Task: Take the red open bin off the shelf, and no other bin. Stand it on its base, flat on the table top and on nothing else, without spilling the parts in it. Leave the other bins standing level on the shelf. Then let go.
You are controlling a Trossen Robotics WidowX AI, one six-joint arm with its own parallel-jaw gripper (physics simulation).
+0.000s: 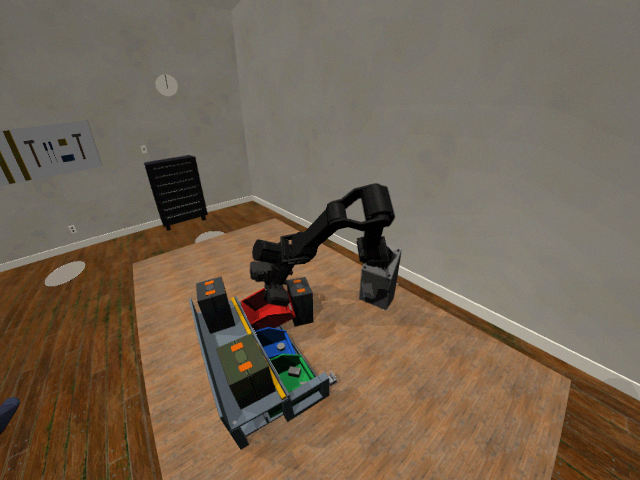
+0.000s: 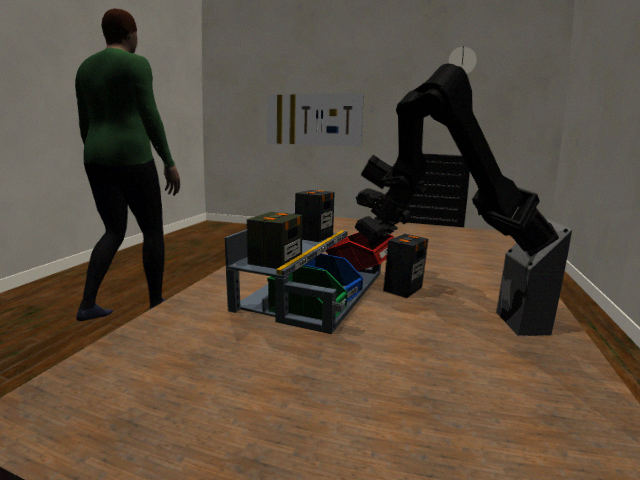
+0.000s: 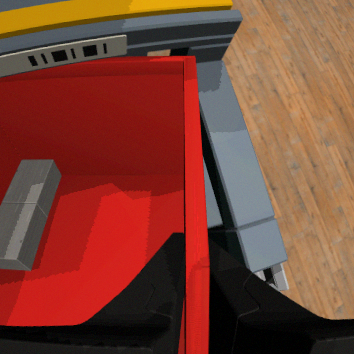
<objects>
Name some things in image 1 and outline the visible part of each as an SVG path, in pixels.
My gripper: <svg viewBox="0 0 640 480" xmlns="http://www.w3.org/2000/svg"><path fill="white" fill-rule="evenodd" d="M252 261L250 263L251 279L256 282L265 282L263 300L268 300L268 303L271 305L287 307L290 303L290 298L283 285L287 284L286 279L288 275L293 274L293 268L285 269L278 265L278 263Z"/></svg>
A green bin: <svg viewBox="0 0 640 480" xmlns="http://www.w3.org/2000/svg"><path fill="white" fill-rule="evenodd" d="M281 404L268 411L270 418L283 412ZM270 359L288 393L300 387L300 382L307 382L315 378L301 355L281 354ZM290 366L301 368L299 378L288 376Z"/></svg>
A blue bin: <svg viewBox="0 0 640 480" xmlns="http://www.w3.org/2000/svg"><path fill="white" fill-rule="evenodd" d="M255 331L269 359L281 354L296 354L287 331L271 327ZM277 345L279 343L284 343L285 350L279 351L277 349Z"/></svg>
</objects>
